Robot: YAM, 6 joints.
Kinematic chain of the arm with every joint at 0, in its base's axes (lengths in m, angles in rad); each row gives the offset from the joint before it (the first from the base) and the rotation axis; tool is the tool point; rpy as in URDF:
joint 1: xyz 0 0 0.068 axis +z
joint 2: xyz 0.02 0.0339 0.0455 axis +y
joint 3: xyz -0.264 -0.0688 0 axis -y
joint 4: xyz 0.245 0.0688 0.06 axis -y
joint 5: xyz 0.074 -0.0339 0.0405 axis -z
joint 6: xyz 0.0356 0 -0.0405 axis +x
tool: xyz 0 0 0 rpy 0 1.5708 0
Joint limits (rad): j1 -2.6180..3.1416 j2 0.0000..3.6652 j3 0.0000..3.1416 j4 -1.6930..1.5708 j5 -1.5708..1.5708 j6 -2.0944..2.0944
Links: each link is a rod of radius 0.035 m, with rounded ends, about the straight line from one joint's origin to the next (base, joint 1, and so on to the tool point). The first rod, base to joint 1, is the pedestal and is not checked.
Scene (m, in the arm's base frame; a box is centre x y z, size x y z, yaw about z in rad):
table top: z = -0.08
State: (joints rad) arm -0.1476 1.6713 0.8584 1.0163 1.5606 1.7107
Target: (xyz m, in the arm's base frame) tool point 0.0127 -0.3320 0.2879
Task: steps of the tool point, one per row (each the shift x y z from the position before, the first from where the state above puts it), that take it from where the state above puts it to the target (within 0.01 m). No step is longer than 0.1 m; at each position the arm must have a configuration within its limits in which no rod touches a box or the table.
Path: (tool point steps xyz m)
1: -0.0316 -0.0788 0.0066
2: -0.0506 -0.0683 0.0067
3: -0.0664 -0.0530 0.0067
4: -0.0775 -0.0345 0.0067
5: -0.0837 -0.0135 0.0067

